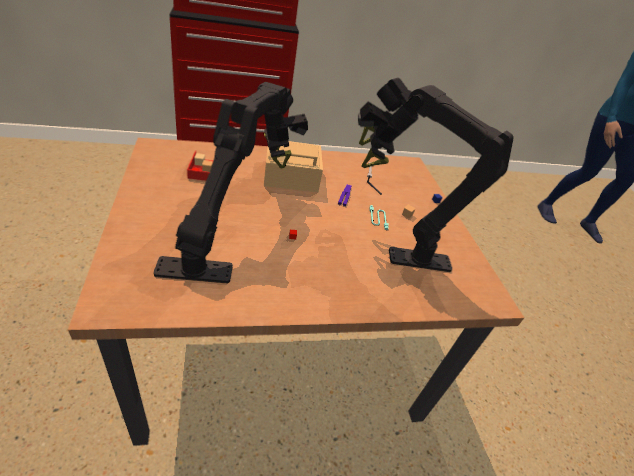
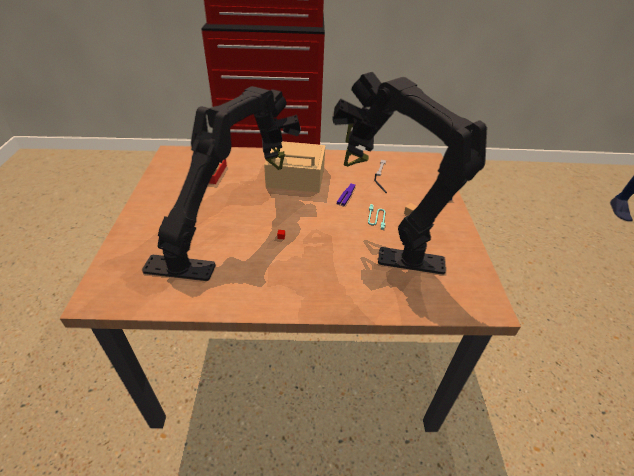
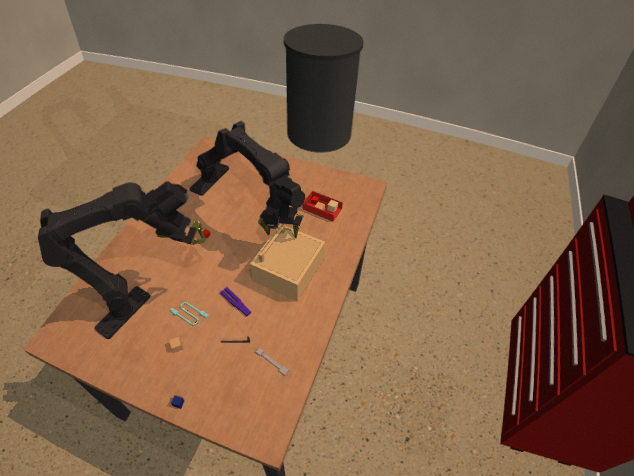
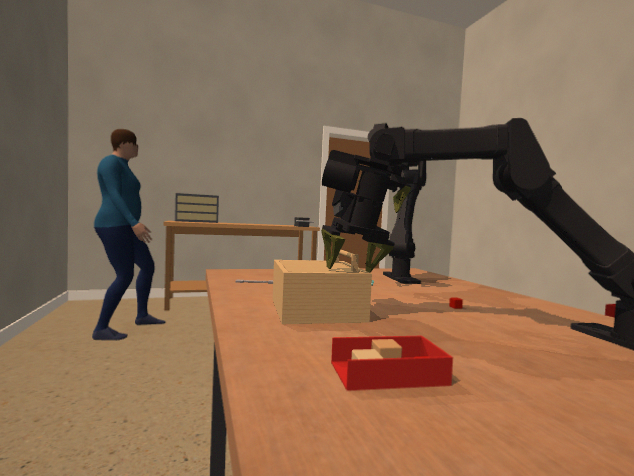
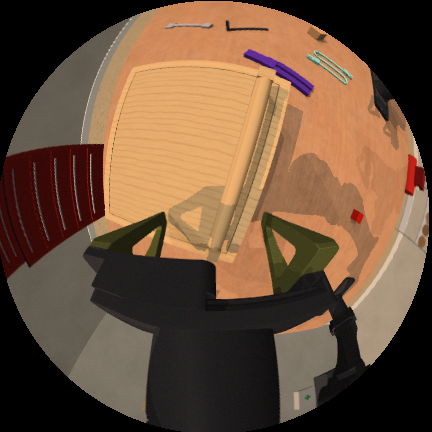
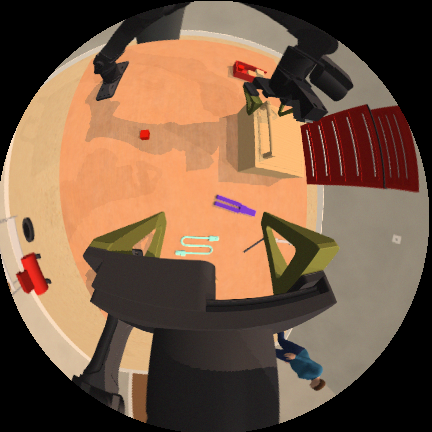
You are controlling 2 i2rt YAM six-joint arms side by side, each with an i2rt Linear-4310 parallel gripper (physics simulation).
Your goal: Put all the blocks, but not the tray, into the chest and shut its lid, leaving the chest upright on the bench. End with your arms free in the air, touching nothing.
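Places are measured from the left arm's base along level axes (x ahead, y left, z up), in metres.
Where they show: left gripper, fingertip midpoint: (image 1: 279,159) (image 2: 278,160) (image 3: 282,236) (image 4: 348,270) (image 5: 213,216) (image 6: 263,113); right gripper, fingertip midpoint: (image 1: 361,155) (image 2: 346,154) (image 3: 192,237) (image 4: 382,206) (image 6: 213,216); left arm's base, link origin: (image 1: 194,270) (image 2: 179,268) (image 3: 210,179) (image 6: 112,78); right arm's base, link origin: (image 1: 419,260) (image 2: 411,261) (image 3: 123,312) (image 4: 400,278).
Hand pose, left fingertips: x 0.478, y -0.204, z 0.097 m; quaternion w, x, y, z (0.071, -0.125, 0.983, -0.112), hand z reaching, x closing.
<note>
Each offset is from my left fingertips to the top centre of the thing.
The wooden chest (image 1: 292,179) (image 3: 291,256) (image 4: 325,297) stands upright, lid shut, bar handle on top. My left gripper (image 4: 350,268) (image 5: 213,216) is open and empty, low over the lid's handle end; contact is unclear. My right gripper (image 3: 196,233) (image 6: 213,216) is open and empty, in the air. A red block {dx -0.297, dy -0.063, dz -0.075 m} (image 1: 292,234) (image 3: 205,233) lies mid-table. A tan block {dx -0.107, dy -0.480, dz -0.065 m} (image 1: 408,211) (image 3: 175,343) and a blue block {dx +0.006, dy -0.622, dz -0.072 m} (image 1: 436,198) (image 3: 177,401) lie near the right arm. The red tray {dx +0.024, dy +0.272, dz -0.061 m} (image 3: 314,211) (image 4: 399,373) holds a red block {dx -0.019, dy +0.290, dz -0.073 m} (image 3: 314,199) and two tan blocks {dx +0.020, dy +0.254, dz -0.063 m} (image 4: 386,348) {dx +0.060, dy +0.289, dz -0.063 m} (image 4: 366,354). The chest's inside is hidden.
Purple pliers {dx -0.035, dy -0.255, dz -0.085 m} (image 1: 345,194) (image 3: 235,301), a mint cable {dx -0.146, dy -0.365, dz -0.088 m} (image 1: 378,217) (image 3: 189,313), a black hex key {dx +0.043, dy -0.376, dz -0.065 m} (image 3: 235,340) and a grey wrench {dx +0.176, dy -0.379, dz -0.090 m} (image 3: 271,361) lie on the table. A red drawer cabinet (image 1: 233,51) stands behind the table.
</note>
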